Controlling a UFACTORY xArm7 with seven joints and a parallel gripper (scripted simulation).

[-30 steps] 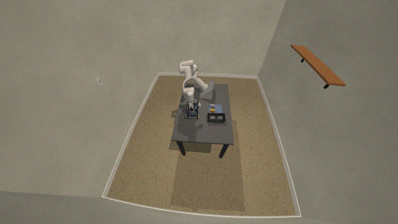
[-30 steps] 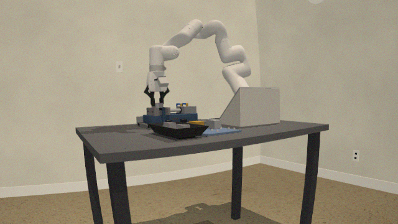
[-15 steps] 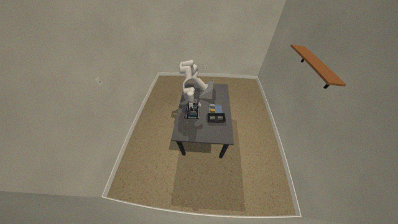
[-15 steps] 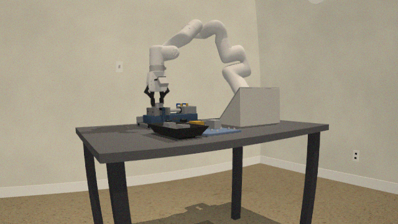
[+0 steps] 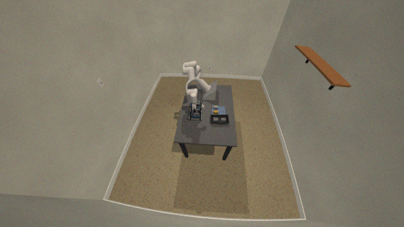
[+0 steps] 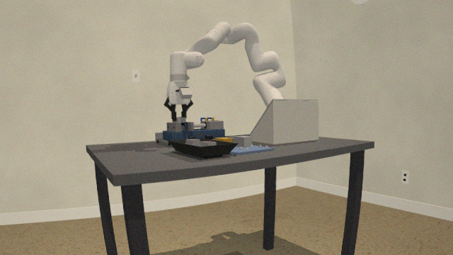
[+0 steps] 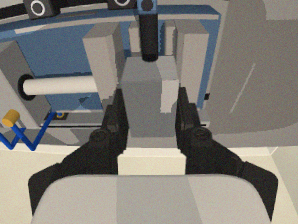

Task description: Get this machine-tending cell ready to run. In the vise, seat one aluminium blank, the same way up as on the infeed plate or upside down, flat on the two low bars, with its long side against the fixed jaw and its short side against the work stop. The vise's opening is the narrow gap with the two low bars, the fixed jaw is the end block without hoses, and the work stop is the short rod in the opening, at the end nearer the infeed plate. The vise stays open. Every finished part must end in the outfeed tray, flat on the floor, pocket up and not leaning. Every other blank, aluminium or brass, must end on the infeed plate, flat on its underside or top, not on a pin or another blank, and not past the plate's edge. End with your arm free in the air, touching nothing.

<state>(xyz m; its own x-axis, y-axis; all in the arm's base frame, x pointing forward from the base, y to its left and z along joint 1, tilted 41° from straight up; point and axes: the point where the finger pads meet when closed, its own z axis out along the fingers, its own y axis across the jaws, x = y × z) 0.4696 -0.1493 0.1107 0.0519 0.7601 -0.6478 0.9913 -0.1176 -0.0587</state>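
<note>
My gripper is now 20 mm above the grey aluminium blank. Round my hand: brass blank (40 mm behind, 280 mm to the left, 100 mm below); then black work stop rod (50 mm to the left, 30 mm below); then blue vise (70 mm behind, 10 mm to the left, 80 mm below).
</note>
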